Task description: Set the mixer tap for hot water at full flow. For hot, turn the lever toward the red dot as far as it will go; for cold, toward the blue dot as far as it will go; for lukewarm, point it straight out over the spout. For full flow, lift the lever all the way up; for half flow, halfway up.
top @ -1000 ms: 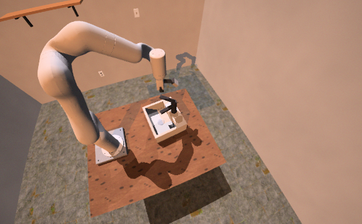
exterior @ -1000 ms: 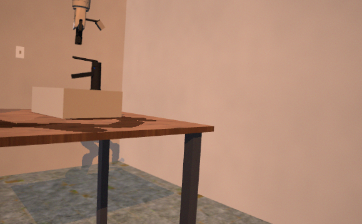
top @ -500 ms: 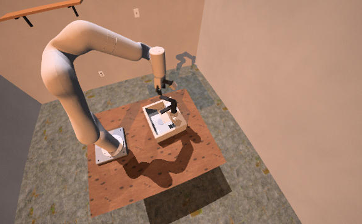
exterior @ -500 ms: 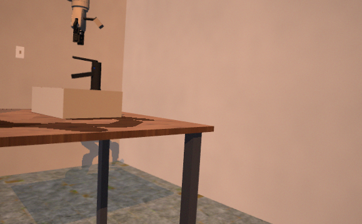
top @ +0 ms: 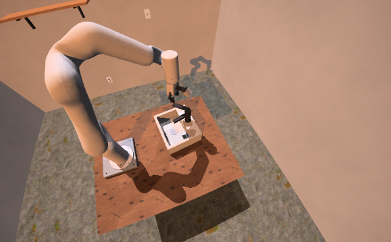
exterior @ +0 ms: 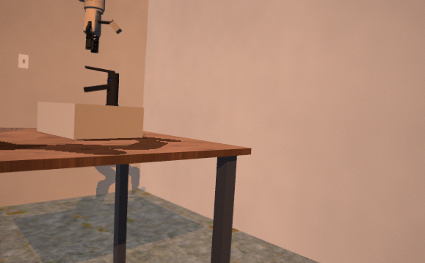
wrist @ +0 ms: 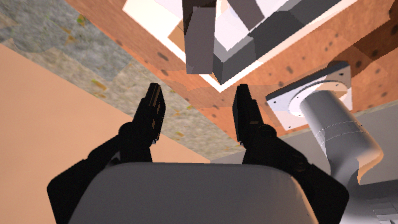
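Right now the lever is 30 mm ahead of my hand, 20 mm to the right of it and 90 mm below it. From my hand the other things lie so: sink basin (30 mm behind, 80 mm to the right, 330 mm below).
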